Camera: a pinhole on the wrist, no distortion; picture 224 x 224 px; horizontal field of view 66.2 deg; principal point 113.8 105.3 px. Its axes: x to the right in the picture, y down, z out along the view. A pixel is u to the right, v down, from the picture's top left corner.
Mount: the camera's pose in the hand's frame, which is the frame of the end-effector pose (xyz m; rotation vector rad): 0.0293 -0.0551 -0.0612 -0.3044 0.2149 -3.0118
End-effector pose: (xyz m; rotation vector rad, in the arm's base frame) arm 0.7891 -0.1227 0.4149 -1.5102 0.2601 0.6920
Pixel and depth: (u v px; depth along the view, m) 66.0 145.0 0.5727
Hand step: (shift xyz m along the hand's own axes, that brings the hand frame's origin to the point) 0.3147 -0.2404 0.4439
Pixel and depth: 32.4 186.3 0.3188
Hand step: 0.2559 -0.2262 0.1965
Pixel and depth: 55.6 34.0 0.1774
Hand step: 0.1177 0.0016 0.1105
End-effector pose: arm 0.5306 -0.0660 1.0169 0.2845 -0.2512 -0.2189
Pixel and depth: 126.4 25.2 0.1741
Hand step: 0.0453 0.0007 0.1223
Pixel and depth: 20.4 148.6 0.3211
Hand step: 0.2729 -0.1554 0.2047
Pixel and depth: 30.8 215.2 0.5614
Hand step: 0.4421 -0.4487 0.3774
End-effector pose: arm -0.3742 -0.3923 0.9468 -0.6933 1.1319 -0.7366
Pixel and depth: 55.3 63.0 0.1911
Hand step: 0.1278 -0.0257 0.1188
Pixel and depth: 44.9 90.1 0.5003
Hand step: 0.3238 -0.0522 0.3924
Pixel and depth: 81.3 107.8 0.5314
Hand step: 0.2374 -0.1194 0.4339
